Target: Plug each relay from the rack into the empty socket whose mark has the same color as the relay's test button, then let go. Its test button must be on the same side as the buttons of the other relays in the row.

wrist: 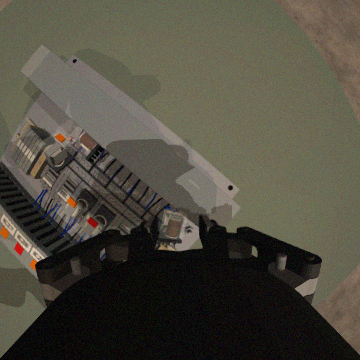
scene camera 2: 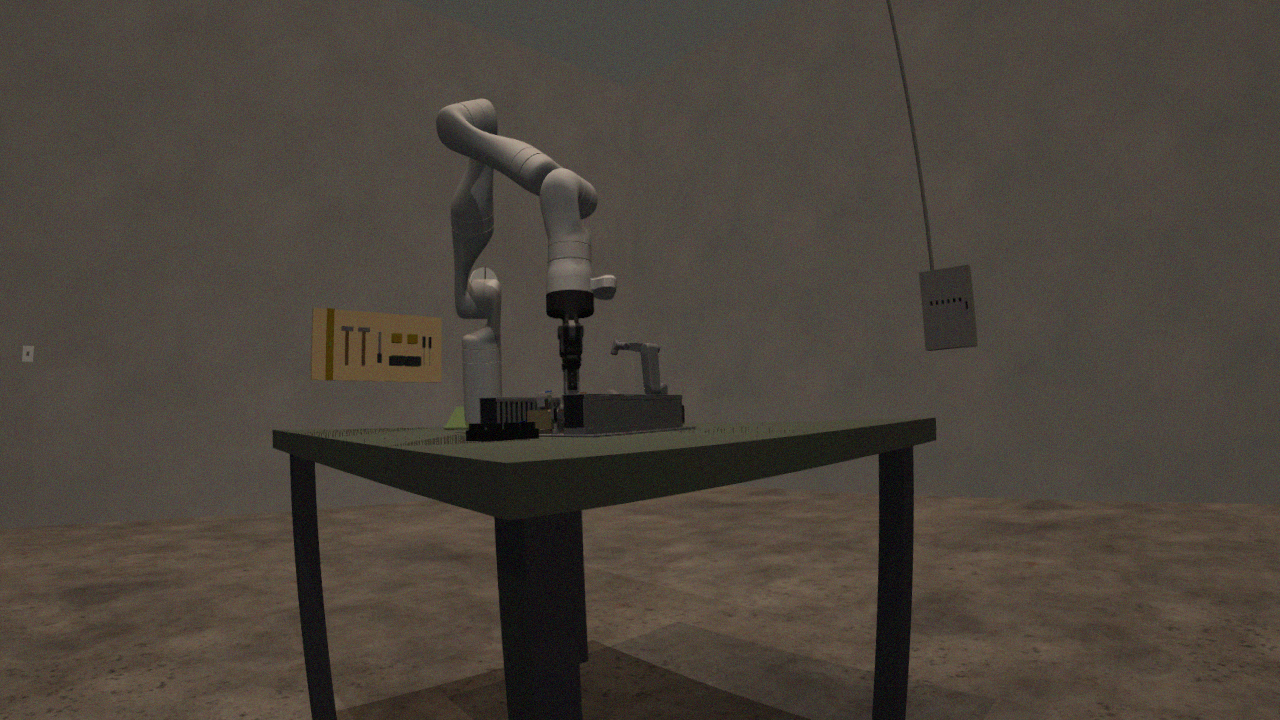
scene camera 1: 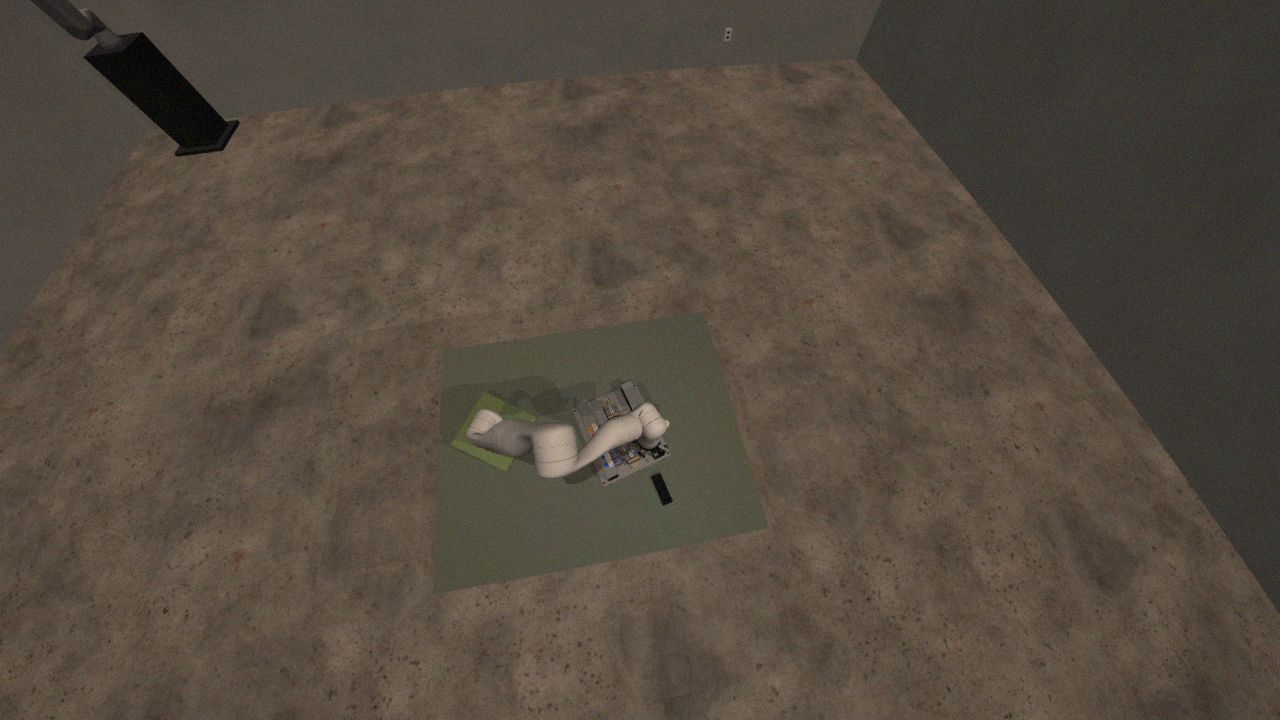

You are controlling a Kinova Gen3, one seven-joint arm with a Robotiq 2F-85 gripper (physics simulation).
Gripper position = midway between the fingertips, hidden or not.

Observation:
In view: my gripper [scene camera 2: 571, 395] and a black rack [scene camera 2: 495, 432].
My gripper also shows in the wrist view [wrist: 178, 224].

